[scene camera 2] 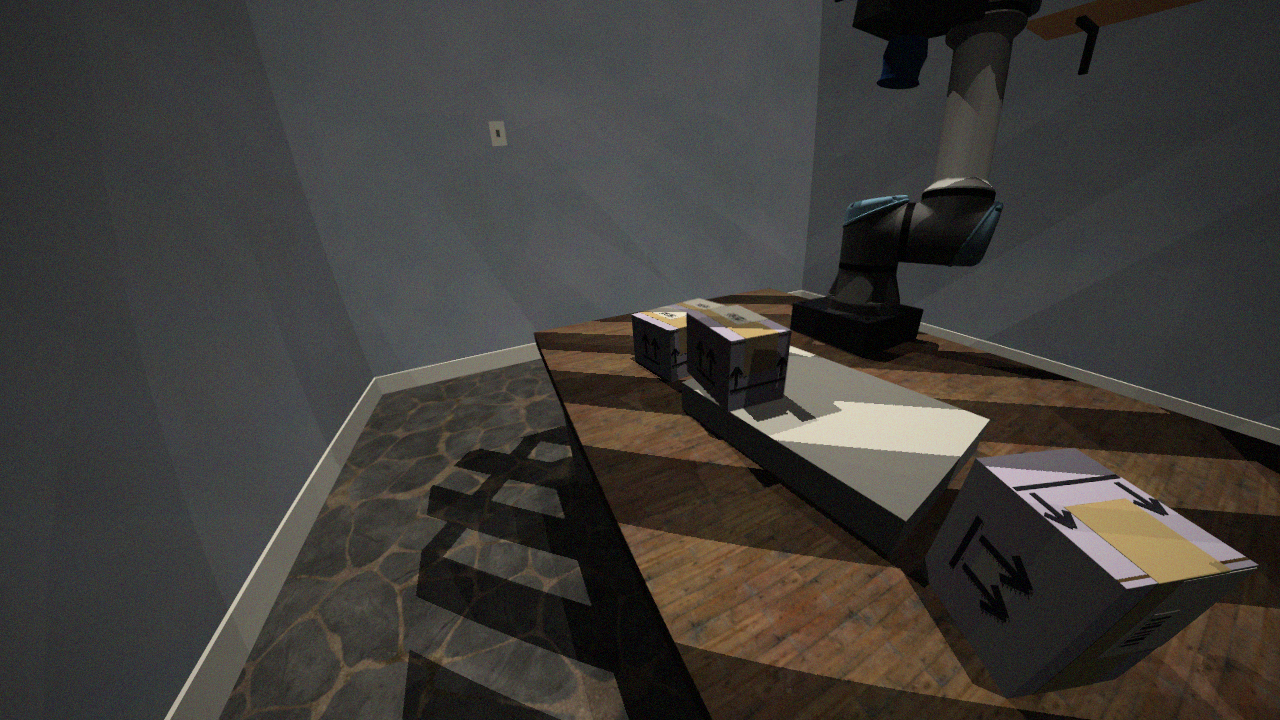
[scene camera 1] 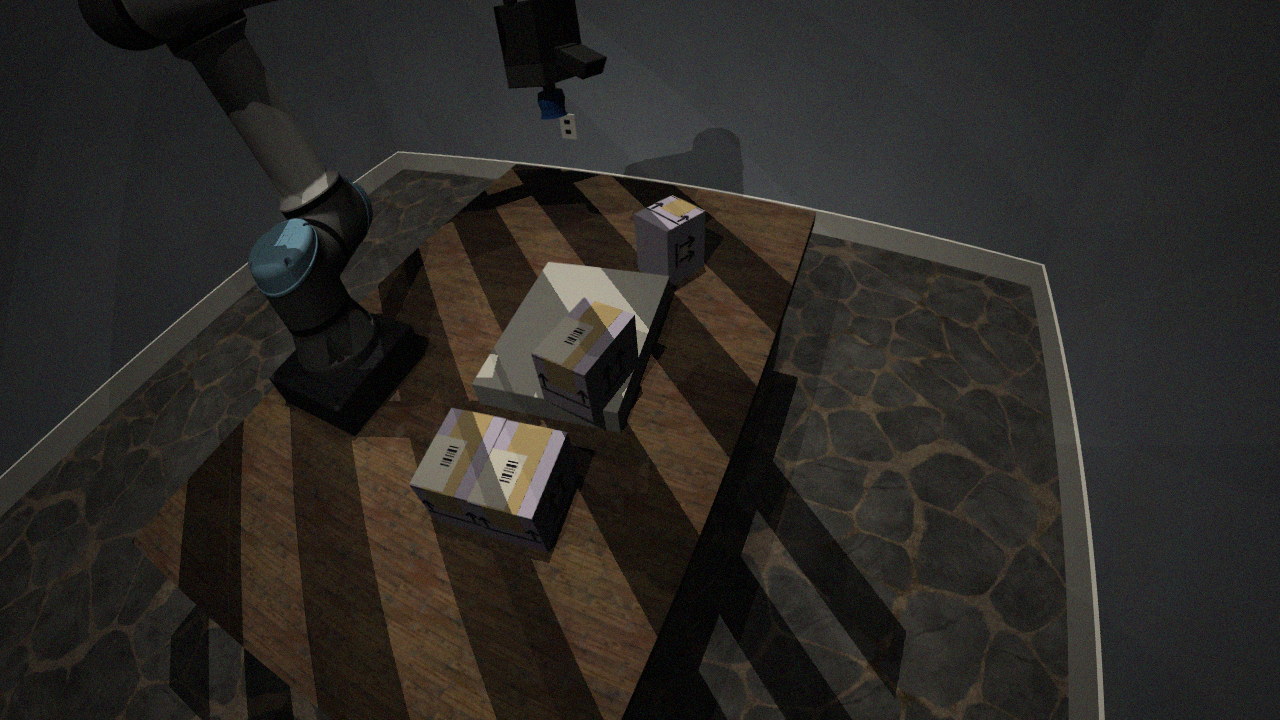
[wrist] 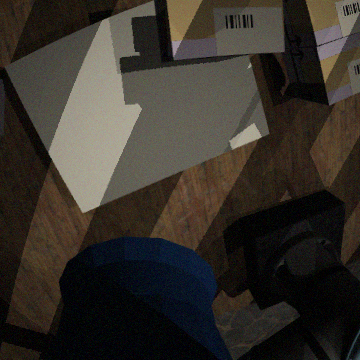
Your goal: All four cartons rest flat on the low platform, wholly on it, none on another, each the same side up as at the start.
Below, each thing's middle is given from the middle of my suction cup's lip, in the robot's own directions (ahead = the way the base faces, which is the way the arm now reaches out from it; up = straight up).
Scene:
Right now my suction cup is 39 cm above the low platform (scene camera 2: 876, 456) and 3 cm to the left of it.

